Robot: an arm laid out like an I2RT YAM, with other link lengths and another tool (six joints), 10 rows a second.
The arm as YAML. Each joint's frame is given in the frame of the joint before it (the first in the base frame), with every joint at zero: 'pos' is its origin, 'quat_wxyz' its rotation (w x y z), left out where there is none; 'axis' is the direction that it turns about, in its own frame. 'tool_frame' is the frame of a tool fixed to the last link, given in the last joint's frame.
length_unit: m
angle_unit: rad
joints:
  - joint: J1
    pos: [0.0, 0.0, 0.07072]
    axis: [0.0, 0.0, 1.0]
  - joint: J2
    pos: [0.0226, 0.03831, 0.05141]
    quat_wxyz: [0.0, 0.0, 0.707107, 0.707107]
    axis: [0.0, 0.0, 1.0]
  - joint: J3
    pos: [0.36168, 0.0, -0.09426]
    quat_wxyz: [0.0, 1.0, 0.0, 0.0]
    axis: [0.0, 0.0, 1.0]
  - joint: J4
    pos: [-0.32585, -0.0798, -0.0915]
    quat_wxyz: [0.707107, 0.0, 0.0, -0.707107]
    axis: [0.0, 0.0, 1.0]
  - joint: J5
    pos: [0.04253, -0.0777, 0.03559]
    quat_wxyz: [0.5, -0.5, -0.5, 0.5]
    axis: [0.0, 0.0, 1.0]
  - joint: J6
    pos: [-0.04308, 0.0, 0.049]
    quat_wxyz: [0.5, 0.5, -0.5, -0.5]
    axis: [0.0, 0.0, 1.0]
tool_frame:
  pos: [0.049, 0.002, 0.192]
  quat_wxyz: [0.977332, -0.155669, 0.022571, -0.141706]
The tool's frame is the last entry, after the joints.
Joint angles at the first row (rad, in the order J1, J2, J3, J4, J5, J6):
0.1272 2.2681 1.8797 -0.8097 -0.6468 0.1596
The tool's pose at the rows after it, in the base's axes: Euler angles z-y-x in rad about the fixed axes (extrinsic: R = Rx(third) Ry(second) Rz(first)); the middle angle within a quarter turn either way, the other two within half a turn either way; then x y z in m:
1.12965 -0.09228 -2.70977 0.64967 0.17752 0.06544
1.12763 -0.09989 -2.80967 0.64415 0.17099 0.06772
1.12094 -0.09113 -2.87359 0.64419 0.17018 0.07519
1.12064 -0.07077 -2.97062 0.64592 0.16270 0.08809
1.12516 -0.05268 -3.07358 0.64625 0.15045 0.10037
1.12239 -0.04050 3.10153 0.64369 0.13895 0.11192
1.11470 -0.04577 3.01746 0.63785 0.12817 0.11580
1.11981 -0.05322 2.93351 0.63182 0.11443 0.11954
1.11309 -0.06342 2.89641 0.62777 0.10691 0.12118
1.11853 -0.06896 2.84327 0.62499 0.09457 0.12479
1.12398 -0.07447 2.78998 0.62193 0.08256 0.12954
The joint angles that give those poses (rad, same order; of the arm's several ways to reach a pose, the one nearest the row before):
0.1577 2.2681 1.9133 -0.8978 -0.5129 0.1383
0.1841 2.2681 1.9438 -0.9558 -0.4137 0.1288
0.2066 2.2680 1.9747 -0.9890 -0.3469 0.1284
0.2321 2.2681 2.0201 -1.0359 -0.2436 0.1287
0.2531 2.2681 2.0575 -1.0817 -0.1356 0.1261
0.2768 2.2681 2.0861 -1.1274 -0.0265 0.1177
0.2916 2.2681 2.0910 -1.1614 0.0517 0.1059
0.3027 2.2681 2.0907 -1.1919 0.1322 0.1058
0.3042 2.2681 2.0907 -1.2125 0.1627 0.0971
0.3046 2.2685 2.0907 -1.2316 0.2131 0.0956
0.3054 2.2681 2.0907 -1.2514 0.2638 0.0956

